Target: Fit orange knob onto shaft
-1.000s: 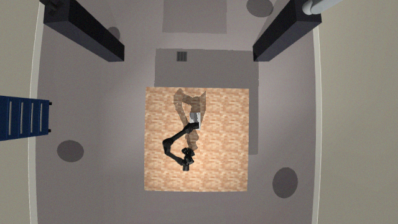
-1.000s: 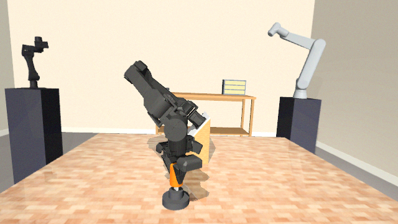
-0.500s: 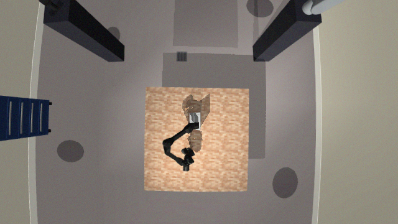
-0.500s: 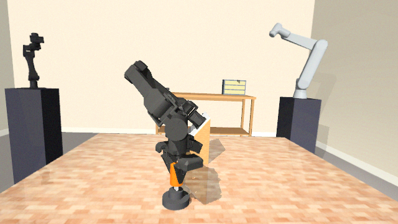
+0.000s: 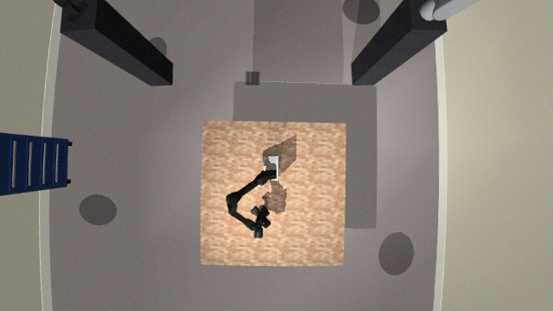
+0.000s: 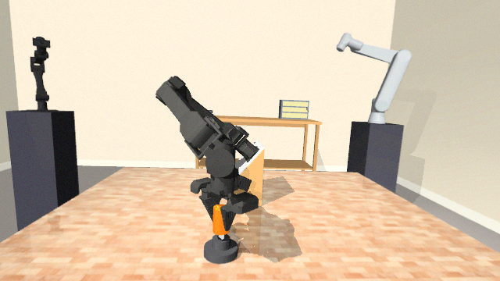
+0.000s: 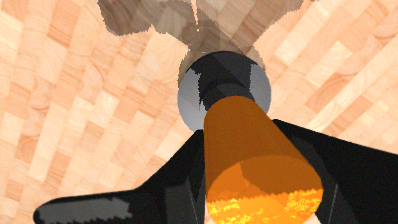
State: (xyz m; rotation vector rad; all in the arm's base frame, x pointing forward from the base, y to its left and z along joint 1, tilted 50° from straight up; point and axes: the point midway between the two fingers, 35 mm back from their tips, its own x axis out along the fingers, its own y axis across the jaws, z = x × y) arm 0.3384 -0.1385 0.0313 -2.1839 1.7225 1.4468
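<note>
Now: gripper tip 40 mm above the round pedestal. The rest, counted from my gripper tip: orange knob: 30 mm above.
</note>
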